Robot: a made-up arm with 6 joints. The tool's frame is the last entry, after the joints. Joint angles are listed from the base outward. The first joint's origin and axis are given. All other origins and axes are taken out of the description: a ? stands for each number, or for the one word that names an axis. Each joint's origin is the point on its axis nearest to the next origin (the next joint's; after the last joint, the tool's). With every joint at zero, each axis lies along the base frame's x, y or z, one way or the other. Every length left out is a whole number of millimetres.
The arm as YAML. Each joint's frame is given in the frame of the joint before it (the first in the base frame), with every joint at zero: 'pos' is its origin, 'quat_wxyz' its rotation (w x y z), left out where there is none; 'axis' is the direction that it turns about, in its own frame. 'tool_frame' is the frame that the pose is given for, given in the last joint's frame.
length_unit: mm
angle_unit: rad
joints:
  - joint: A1
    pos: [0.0, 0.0, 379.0]
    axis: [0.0, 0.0, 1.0]
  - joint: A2
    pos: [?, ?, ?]
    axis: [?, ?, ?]
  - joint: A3
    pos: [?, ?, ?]
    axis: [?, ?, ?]
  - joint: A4
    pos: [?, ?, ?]
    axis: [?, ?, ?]
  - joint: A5
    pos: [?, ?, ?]
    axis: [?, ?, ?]
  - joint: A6
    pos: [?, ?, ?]
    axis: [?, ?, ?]
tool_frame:
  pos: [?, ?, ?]
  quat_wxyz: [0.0, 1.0, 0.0, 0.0]
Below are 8 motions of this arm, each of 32 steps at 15 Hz.
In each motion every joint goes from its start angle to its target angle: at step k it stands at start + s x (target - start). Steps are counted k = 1, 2, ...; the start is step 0. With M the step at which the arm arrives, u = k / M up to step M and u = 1 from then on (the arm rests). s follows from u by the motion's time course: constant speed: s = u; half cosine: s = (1 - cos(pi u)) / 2; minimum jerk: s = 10 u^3 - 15 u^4 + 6 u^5.
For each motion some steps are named. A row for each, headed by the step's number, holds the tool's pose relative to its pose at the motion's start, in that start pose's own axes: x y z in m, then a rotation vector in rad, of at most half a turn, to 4 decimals.
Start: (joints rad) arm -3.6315 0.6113 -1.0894 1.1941 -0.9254 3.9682
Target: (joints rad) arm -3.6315 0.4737 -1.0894 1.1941 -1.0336 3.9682
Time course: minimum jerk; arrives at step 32
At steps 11, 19, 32:
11: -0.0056 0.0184 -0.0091 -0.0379 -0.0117 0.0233
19: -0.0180 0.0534 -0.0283 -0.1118 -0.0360 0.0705
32: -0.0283 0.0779 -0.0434 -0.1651 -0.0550 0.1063

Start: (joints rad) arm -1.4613 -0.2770 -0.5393 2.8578 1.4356 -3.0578
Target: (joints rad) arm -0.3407 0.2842 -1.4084 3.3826 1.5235 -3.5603
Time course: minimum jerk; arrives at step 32
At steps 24, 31, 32:
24: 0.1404 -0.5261 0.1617 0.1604 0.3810 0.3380
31: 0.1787 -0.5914 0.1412 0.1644 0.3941 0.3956
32: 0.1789 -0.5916 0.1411 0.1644 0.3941 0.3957

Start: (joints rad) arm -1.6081 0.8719 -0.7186 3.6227 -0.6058 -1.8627
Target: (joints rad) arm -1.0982 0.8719 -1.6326 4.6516 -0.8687 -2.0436
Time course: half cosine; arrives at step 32
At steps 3, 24, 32:
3: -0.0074 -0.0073 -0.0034 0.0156 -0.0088 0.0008
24: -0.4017 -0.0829 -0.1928 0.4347 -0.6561 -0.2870
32: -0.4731 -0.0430 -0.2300 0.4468 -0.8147 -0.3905

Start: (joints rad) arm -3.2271 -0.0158 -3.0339 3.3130 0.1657 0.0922
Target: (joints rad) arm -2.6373 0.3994 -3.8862 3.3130 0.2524 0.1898
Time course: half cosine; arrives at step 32
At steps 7, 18, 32:
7: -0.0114 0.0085 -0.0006 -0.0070 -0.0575 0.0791
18: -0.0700 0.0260 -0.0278 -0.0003 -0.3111 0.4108
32: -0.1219 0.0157 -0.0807 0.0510 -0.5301 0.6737

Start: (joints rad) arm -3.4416 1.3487 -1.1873 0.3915 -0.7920 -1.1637
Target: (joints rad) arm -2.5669 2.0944 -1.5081 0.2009 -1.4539 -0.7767
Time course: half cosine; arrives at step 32
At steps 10, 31, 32:
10: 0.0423 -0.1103 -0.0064 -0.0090 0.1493 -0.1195
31: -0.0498 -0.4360 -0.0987 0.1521 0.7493 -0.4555
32: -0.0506 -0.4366 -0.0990 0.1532 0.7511 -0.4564

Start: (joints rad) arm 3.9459 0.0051 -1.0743 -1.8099 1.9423 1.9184
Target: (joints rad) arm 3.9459 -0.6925 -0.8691 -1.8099 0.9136 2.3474
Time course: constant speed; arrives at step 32
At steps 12, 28, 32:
12: 0.0686 0.0415 0.0066 0.2980 -0.1713 0.3367
28: 0.1530 0.1374 -0.0054 0.7056 -0.3785 0.7836
32: 0.1704 0.1689 -0.0111 0.8125 -0.4264 0.8888

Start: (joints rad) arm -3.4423 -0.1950 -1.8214 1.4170 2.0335 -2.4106
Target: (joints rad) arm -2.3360 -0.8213 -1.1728 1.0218 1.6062 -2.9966
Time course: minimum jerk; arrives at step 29
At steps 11, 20, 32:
11: 0.0646 -0.0019 0.1137 0.0943 0.1253 -0.2223
20: 0.2222 -0.0825 0.2343 0.2021 0.3946 -0.7213
32: 0.2678 -0.1233 0.2462 0.2070 0.4914 -0.9028

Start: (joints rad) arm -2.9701 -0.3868 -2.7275 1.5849 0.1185 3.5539
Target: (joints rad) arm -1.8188 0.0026 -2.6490 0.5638 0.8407 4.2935
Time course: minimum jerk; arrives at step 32
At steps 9, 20, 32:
9: -0.0260 -0.0511 0.0170 0.1049 0.0748 0.1313
20: 0.0659 -0.2990 0.0515 0.6492 0.4952 0.6811
32: 0.2079 -0.3640 0.0307 0.9434 0.7485 0.8662

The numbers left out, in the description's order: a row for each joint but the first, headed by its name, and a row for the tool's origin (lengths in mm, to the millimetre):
A2: xyz 0.0 0.0 0.0, axis 0.0 1.0 0.0
A3: xyz 66.0 0.0 349.0, axis 0.0 1.0 0.0
A4: xyz 92.0 0.0 -408.0, axis 0.0 0.0 -1.0
A5: xyz 0.0 0.0 0.0, axis 0.0 1.0 0.0
A6: xyz 99.0 0.0 -126.0, axis 0.0 0.0 -1.0
tool: xyz 0.0 0.0 0.0

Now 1 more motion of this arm.
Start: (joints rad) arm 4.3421 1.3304 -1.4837 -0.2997 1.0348 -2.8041
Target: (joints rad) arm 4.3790 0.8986 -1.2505 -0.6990 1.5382 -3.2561
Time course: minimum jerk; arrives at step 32
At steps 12, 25, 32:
12: 0.0330 -0.0257 -0.0379 0.1341 0.0520 -0.1627
25: 0.1228 -0.0975 -0.1237 0.4463 0.2397 -0.4546
32: 0.1339 -0.1061 -0.1332 0.4792 0.2664 -0.4784

